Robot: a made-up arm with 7 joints.
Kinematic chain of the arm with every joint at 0, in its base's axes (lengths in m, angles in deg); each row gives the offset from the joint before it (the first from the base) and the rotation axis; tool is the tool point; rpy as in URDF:
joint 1: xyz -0.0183 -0.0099 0.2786 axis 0 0.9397 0.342
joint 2: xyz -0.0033 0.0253 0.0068 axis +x
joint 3: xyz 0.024 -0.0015 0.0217 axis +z
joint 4: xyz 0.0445 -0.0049 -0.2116 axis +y
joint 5: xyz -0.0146 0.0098 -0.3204 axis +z
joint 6: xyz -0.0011 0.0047 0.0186 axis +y
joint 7: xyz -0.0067 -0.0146 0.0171 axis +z
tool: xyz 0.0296 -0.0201 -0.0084 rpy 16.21 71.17 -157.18
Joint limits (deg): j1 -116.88..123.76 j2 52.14..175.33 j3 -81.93..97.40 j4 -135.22..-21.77 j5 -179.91..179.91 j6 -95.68..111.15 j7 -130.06..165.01
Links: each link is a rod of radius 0.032 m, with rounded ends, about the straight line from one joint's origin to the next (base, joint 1, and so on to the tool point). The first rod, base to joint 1, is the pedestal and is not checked.
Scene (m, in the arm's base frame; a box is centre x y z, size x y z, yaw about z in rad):
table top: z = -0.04
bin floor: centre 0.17 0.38 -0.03 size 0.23 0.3 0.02 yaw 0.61
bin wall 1: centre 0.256 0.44 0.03 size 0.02 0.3 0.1 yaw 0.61
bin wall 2: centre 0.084 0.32 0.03 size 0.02 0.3 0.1 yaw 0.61
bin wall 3: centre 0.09 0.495 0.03 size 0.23 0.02 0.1 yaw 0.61
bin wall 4: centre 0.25 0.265 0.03 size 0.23 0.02 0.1 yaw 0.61
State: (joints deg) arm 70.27 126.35 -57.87 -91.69 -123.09 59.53 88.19
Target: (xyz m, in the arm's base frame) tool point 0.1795 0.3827 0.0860
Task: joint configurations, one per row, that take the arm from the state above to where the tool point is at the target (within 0.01 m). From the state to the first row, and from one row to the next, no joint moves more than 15 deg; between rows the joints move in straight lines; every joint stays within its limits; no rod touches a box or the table.
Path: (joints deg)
1: 59.36 131.22 -62.85 -82.38 -117.40 63.83 88.25
2: 48.45 136.09 -67.84 -73.06 -111.71 68.14 88.31
3: 37.54 140.96 -72.82 -63.75 -106.03 72.44 88.37
4: 44.53 142.02 -60.59 -66.14 -109.65 71.68 85.51
5: 51.52 143.08 -48.36 -68.52 -113.28 70.91 82.65
6: 58.51 144.13 -36.13 -70.91 -116.90 70.15 79.80
7: 65.50 145.19 -23.89 -73.30 -120.53 69.39 76.94
8: 72.49 146.25 -11.66 -75.68 -124.16 68.62 74.09

